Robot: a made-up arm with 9 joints. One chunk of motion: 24 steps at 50 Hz.
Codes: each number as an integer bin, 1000 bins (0 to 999) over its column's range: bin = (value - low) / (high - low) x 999, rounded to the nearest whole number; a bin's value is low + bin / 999 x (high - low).
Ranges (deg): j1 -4..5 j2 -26..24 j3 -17..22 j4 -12..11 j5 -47..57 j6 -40..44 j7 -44..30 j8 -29..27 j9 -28..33
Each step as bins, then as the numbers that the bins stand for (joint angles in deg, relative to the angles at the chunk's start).
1 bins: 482 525 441 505 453 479 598 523 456
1 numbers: 0.34 0.28 0.22 -0.37 0.16 0.28 0.30 0.32 -0.16
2 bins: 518 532 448 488 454 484 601 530 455
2 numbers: 0.67 0.63 0.49 -0.76 0.26 0.70 0.52 0.71 -0.22
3 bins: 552 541 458 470 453 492 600 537 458
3 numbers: 0.97 1.08 0.88 -1.18 0.16 1.37 0.44 1.10 -0.03
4 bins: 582 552 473 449 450 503 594 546 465
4 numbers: 1.24 1.63 1.47 -1.66 -0.15 2.29 0.00 1.61 0.39
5 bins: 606 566 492 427 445 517 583 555 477
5 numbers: 1.46 2.33 2.21 -2.17 -0.67 3.47 -0.81 2.11 1.13
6 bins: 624 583 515 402 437 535 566 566 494
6 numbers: 1.62 3.18 3.11 -2.74 -1.51 4.98 -2.07 2.73 2.16
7 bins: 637 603 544 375 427 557 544 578 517
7 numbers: 1.74 4.18 4.24 -3.37 -2.55 6.83 -3.70 3.40 3.57
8 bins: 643 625 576 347 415 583 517 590 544
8 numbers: 1.79 5.28 5.49 -4.01 -3.80 9.02 -5.70 4.07 5.22
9 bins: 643 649 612 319 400 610 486 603 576
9 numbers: 1.79 6.48 6.89 -4.66 -5.36 11.29 -8.00 4.80 7.17
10 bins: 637 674 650 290 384 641 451 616 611
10 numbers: 1.74 7.73 8.38 -5.32 -7.02 13.90 -10.59 5.53 9.31
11 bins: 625 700 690 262 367 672 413 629 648
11 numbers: 1.63 9.04 9.94 -5.97 -8.79 16.50 -13.41 6.26 11.57
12 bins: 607 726 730 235 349 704 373 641 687
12 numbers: 1.47 10.34 11.50 -6.59 -10.67 19.20 -16.37 6.93 13.95
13 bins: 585 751 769 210 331 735 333 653 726
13 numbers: 1.27 11.59 13.02 -7.17 -12.54 21.80 -19.33 7.60 16.33
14 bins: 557 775 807 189 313 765 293 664 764
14 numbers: 1.02 12.79 14.50 -7.65 -14.42 24.32 -22.30 8.22 18.65
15 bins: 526 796 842 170 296 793 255 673 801
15 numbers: 0.74 13.84 15.87 -8.09 -16.19 26.68 -25.11 8.73 20.91
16 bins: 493 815 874 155 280 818 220 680 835
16 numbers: 0.44 14.79 17.12 -8.43 -17.85 28.78 -27.70 9.12 22.99
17 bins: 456 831 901 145 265 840 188 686 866
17 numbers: 0.11 15.59 18.17 -8.66 -19.41 30.63 -30.07 9.45 24.88
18 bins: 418 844 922 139 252 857 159 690 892
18 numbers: -0.23 16.24 18.99 -8.80 -20.77 32.06 -32.22 9.68 26.47
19 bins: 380 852 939 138 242 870 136 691 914
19 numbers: -0.58 16.64 19.66 -8.82 -21.81 33.15 -33.93 9.73 27.81
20 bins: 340 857 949 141 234 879 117 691 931
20 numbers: -0.94 16.89 20.05 -8.75 -22.64 33.91 -35.33 9.73 28.85
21 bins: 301 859 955 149 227 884 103 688 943
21 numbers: -1.29 16.99 20.28 -8.57 -23.37 34.33 -36.37 9.57 29.58
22 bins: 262 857 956 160 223 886 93 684 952
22 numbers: -1.64 16.89 20.32 -8.32 -23.78 34.50 -37.11 9.34 30.13
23 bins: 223 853 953 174 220 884 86 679 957
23 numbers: -1.99 16.69 20.20 -7.99 -24.10 34.33 -37.63 9.06 30.44
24 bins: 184 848 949 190 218 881 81 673 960
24 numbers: -2.34 16.44 20.05 -7.63 -24.31 34.08 -38.00 8.73 30.62
